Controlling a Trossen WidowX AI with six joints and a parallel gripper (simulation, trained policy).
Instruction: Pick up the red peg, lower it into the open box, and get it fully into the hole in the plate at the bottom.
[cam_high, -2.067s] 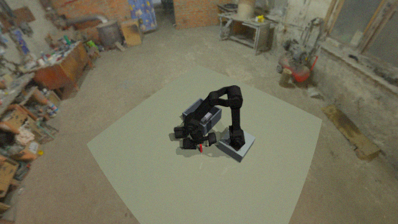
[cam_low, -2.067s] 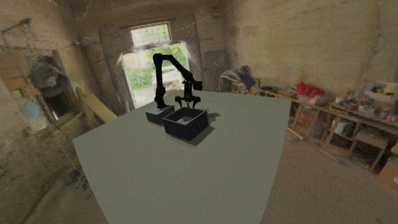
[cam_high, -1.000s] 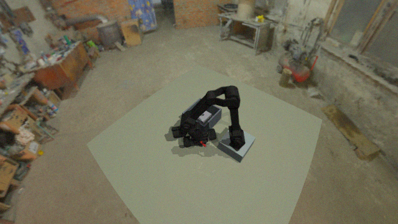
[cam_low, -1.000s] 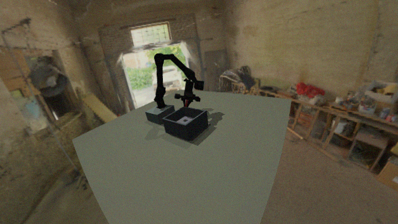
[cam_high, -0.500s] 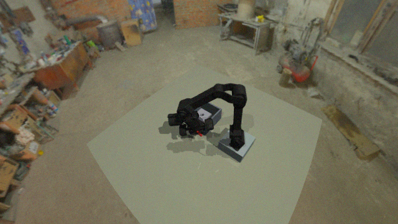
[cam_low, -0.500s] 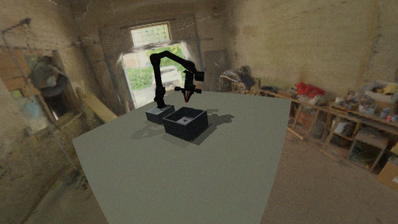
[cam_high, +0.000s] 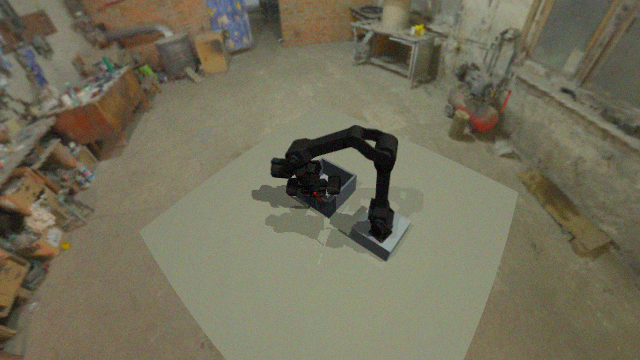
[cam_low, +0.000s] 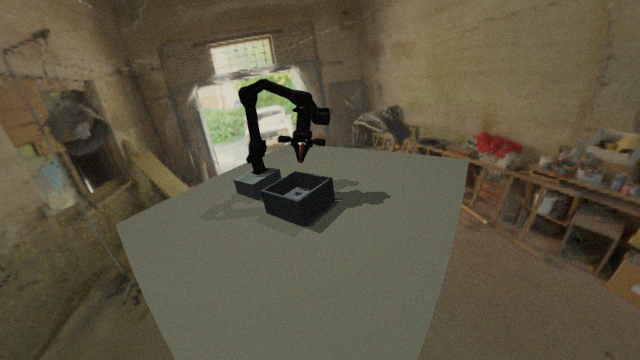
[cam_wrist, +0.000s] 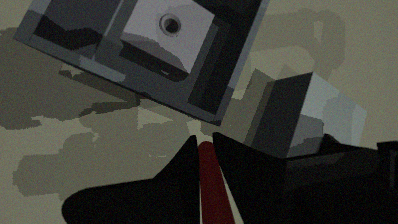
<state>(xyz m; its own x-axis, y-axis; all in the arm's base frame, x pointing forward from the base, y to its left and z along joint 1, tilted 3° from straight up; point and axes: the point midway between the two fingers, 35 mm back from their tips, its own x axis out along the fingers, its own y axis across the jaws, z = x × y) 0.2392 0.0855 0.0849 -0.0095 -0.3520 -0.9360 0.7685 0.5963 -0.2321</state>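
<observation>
Now: gripper tip 8 cm short of the light plate, 10 cm to the left of it and 9 cm above it. From my gripper tip the other things lie so: dark box 8 cm ahead, 10 cm to the right, 11 cm below; red peg 1 cm behind, 2 cm to the left, 3 cm above.
</observation>
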